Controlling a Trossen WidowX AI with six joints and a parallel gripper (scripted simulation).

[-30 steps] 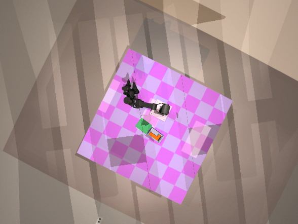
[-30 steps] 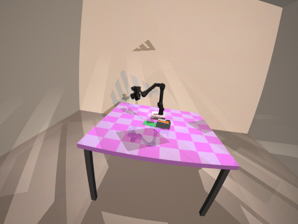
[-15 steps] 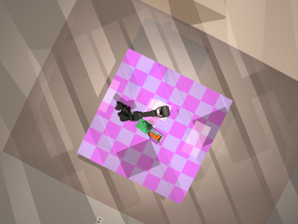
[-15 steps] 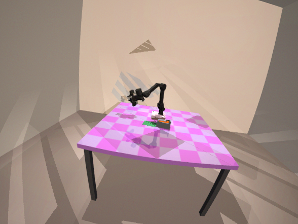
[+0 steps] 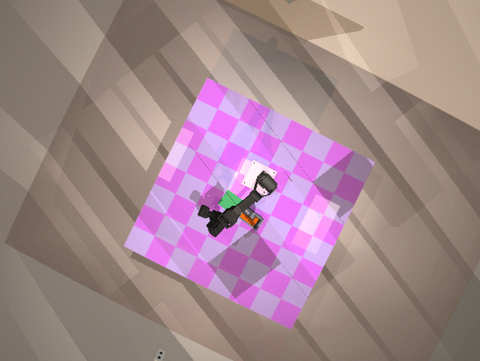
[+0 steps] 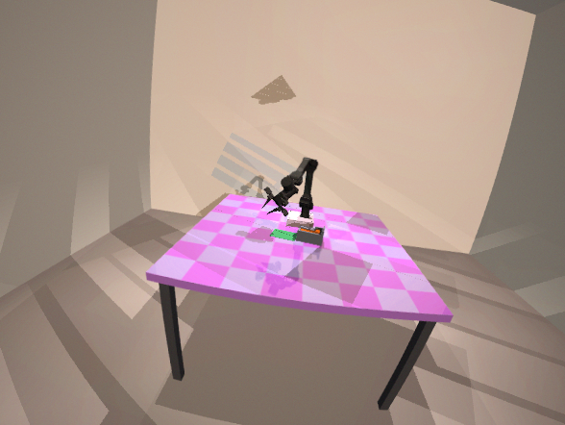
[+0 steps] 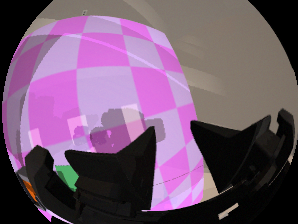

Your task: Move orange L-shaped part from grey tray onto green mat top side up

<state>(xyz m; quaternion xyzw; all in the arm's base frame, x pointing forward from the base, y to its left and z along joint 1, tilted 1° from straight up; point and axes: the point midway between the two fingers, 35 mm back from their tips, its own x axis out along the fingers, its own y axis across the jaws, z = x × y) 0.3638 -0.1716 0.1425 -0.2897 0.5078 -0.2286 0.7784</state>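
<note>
Now: gripper tip 110 mm past the orange L-shaped part, 270 mm to the right of it and 110 mm above it. Also, from my gripper tip: green mat 120 mm behind, 110 mm to the left, 180 mm below.
</note>
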